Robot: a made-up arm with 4 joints. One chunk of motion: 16 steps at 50 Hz.
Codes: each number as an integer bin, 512 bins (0 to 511) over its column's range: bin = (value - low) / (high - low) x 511, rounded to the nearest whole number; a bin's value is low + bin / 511 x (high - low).
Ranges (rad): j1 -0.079..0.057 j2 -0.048..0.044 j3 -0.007..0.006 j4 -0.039..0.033
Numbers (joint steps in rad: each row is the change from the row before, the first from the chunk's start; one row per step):
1: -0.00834 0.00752 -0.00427 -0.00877
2: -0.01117 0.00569 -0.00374 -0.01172
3: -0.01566 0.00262 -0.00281 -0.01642
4: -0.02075 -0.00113 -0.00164 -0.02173
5: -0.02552 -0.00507 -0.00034 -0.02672
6: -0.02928 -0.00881 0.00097 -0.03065
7: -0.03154 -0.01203 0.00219 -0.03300
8: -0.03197 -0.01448 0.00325 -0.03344
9: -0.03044 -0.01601 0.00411 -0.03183
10: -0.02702 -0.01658 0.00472 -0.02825
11: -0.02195 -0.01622 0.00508 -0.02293
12: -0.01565 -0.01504 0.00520 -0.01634
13: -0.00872 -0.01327 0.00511 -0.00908
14: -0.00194 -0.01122 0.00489 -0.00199
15: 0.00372 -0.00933 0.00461 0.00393
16: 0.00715 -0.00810 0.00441 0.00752
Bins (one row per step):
1: 265 308 107 215
2: 255 298 128 194
3: 238 281 165 160
4: 219 260 211 123
5: 201 238 262 87
6: 187 218 313 59
7: 178 200 361 43
8: 177 186 403 39
9: 182 178 437 51
10: 195 175 461 76
11: 214 177 475 114
12: 238 183 480 161
13: 264 193 476 212
14: 290 204 467 263
15: 311 215 456 305
16: 324 222 449 330

